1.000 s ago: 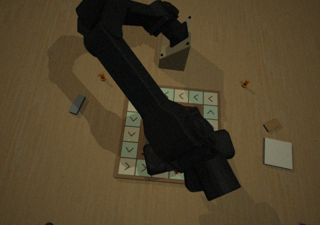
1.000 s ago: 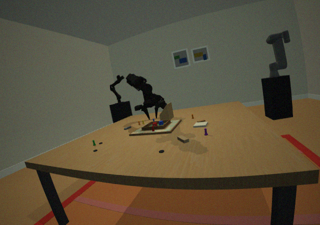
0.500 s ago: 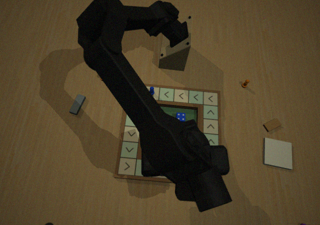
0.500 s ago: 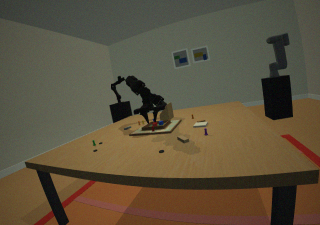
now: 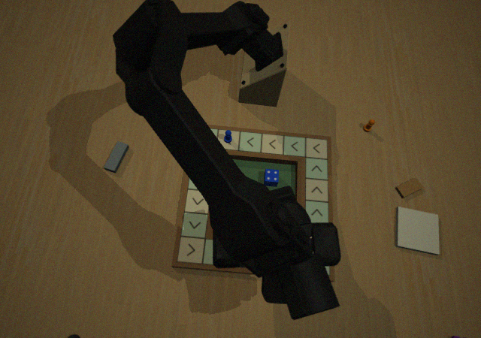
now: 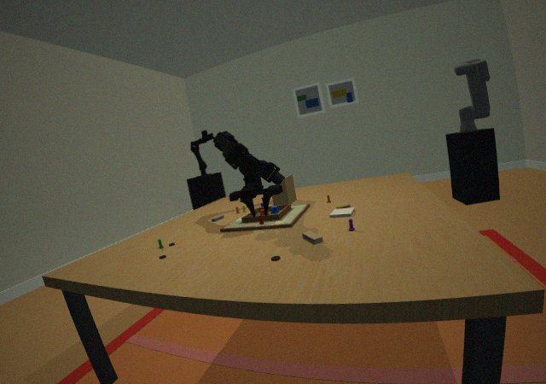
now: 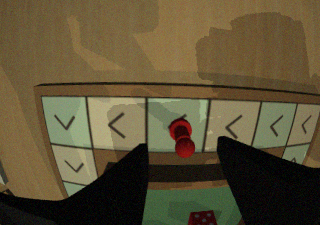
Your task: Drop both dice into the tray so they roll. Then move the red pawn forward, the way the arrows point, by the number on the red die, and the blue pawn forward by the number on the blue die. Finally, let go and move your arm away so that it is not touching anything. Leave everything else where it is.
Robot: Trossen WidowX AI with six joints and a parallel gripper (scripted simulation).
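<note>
Right now the red pawn is 2 cm below my gripper tip. The rest, counted from my gripper tip: white card (5 cm behind, 29 cm to the left, 4 cm below); then green tray (12 cm behind, 1 cm to the right, 4 cm below); then blue pawn (24 cm behind, 6 cm to the right, 2 cm below).
</note>
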